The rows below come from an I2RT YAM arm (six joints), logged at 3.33 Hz.
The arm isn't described. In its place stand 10 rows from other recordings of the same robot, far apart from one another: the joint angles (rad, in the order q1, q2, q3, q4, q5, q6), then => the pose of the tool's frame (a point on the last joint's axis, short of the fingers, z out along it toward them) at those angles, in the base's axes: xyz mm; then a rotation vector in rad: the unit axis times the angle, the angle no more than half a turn.
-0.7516, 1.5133, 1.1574, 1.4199, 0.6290, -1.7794 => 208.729 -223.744 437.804 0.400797 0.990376 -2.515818
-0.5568, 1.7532, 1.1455, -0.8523, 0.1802, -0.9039 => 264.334 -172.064 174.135 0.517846 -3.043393 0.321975
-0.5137, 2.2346, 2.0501, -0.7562, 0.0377, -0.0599 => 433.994 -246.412 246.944 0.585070 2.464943 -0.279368
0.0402, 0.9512, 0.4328, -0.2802, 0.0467, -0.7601 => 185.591 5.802 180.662 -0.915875 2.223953 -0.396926
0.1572, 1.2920, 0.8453, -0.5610, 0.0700, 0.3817 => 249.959 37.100 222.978 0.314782 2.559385 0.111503
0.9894, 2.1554, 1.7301, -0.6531, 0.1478, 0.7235 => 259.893 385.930 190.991 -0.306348 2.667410 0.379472
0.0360, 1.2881, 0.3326, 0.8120, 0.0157, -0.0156 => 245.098 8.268 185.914 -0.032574 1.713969 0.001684
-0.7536, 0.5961, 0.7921, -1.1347, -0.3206, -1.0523 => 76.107 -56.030 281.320 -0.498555 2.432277 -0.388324
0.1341, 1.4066, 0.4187, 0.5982, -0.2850, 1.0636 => 258.162 44.929 161.342 0.757389 1.959297 1.037897
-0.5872, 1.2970, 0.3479, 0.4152, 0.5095, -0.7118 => 182.300 -142.180 149.981 0.196902 2.305876 -1.264566
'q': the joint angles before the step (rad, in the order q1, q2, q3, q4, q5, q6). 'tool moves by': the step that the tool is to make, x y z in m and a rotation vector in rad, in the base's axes. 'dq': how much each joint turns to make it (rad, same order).
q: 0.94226 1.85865 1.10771 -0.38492 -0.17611 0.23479
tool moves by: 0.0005 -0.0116 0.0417 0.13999 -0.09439 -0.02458
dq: -0.02102 -0.14421 -0.03664 0.06235 -0.00491 0.00707
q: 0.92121 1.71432 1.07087 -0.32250 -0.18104 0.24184
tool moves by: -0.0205 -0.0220 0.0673 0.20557 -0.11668 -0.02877
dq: 0.00969 -0.24592 -0.04456 0.04196 0.00287 0.04952
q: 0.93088 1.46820 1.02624 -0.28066 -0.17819 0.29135
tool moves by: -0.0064 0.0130 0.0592 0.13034 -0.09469 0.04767
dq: 0.03852 -0.03197 0.15269 -0.02477 -0.00665 -0.00662
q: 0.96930 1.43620 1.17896 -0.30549 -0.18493 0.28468
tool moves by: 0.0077 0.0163 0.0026 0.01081 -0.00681 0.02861
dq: 0.00637 0.06610 0.06526 0.01137 -0.01912 -0.01159
